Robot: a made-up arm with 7 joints. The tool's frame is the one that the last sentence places.
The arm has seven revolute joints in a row. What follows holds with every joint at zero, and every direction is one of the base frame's. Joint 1 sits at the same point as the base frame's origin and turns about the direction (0, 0.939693, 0.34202), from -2.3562 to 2.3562 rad. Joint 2 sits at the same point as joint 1 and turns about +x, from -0.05 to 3.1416 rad. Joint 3 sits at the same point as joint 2 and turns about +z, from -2.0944 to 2.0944 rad. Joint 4 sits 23.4 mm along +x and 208.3 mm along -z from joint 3 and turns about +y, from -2.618 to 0.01 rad. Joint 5 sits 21.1 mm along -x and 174.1 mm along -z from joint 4 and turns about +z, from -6.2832 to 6.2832 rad. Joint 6 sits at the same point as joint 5 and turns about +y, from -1.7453 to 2.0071 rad. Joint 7 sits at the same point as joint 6 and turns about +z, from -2.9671 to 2.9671 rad. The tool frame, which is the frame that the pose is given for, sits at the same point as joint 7; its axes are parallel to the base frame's.
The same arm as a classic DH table. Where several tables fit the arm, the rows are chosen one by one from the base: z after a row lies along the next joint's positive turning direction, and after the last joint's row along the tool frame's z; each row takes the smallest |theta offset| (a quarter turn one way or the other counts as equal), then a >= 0, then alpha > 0; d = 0 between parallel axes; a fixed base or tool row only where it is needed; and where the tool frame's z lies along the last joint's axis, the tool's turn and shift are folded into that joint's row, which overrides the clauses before.
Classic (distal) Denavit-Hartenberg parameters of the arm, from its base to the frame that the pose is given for. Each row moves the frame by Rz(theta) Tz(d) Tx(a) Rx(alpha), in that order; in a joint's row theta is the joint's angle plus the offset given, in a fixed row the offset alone. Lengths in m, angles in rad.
base (fixed): theta_offset 0.0000, d 0.0000, a 0.0000, alpha -1.2218
joint 1: theta_offset 1.5708, d 0.0000, a 0.0000, alpha 1.5708
joint 2: theta_offset 1.2218, d 0.0000, a 0.0000, alpha -1.5708
joint 3: theta_offset -1.5708, d -0.2083, a 0.0234, alpha -1.5708
joint 4: theta_offset 0.0000, d 0.0000, a -0.0211, alpha 1.5708
joint 5: theta_offset 0.0000, d -0.1741, a 0.0000, alpha -1.5708
joint 6: theta_offset 0.0000, d 0.0000, a 0.0000, alpha 1.5708
joint 7: theta_offset 0.0000, d 0.0000, a 0.0000, alpha 0.0000
Joint limits (rad, base to tool): -2.3562..2.3562 -0.0500..3.1416 -2.0944..2.0944 -2.6180..0.0100 -6.2832..6.2832 -1.7453..2.0071 -2.9671..2.9671

